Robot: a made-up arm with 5 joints.
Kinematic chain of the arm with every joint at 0, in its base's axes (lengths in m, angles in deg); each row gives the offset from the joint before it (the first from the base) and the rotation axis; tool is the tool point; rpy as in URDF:
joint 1: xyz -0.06 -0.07 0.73 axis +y
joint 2: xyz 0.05 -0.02 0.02 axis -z
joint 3: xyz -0.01 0 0.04 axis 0.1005 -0.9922 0.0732
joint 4: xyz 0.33 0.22 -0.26 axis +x
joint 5: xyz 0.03 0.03 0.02 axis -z
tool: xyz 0.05 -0.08 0.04 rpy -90 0 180
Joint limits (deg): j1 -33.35..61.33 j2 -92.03..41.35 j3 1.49..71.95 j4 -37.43..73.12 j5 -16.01..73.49
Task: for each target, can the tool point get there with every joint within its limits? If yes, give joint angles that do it. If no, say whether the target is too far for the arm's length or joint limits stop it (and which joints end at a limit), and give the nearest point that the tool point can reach.
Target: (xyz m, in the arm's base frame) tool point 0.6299 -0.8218 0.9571
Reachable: no: too far | nearest point 0.4513 -0.2803 0.8983 | short by 0.573 m
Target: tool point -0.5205 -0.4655 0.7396
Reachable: no: joint limits stop it (at a limit: joint 1, joint 2, joint 3, joint 4, joint 5) | nearest point -0.3945 0.1303 0.8612 | short by 0.621 m
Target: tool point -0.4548 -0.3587 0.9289
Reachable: no: joint limits stop it (at a limit: joint 2, joint 3, joint 4) | nearest point -0.3902 0.1307 0.8964 | short by 0.495 m
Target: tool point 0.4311 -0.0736 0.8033
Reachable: yes | joints -16.36 18.28 21.87 57.83 38.18
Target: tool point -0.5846 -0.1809 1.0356
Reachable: no: joint limits stop it (at a limit: joint 2, joint 3, joint 4) | nearest point -0.4359 0.1544 0.9490 | short by 0.377 m
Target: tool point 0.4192 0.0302 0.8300
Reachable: yes | joints 12.84 8.95 48.25 2.81 28.34
